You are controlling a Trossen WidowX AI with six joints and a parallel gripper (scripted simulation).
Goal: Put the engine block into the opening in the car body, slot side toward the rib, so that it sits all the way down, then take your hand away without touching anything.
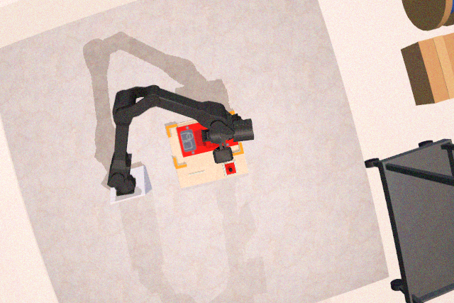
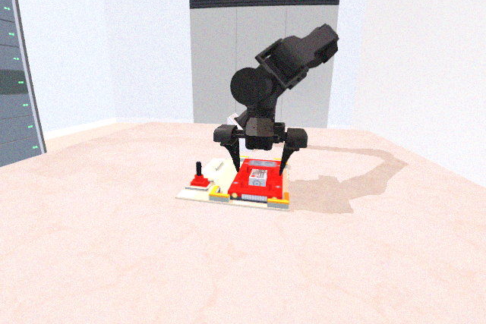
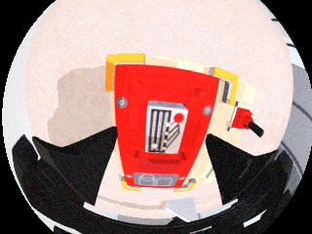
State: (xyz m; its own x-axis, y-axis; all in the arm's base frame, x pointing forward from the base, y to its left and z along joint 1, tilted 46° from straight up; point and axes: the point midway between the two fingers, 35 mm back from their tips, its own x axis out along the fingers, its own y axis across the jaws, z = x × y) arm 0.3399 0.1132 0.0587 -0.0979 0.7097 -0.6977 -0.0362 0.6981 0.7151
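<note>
Now: gripper tip 2 cm above the grey engine block.
</note>
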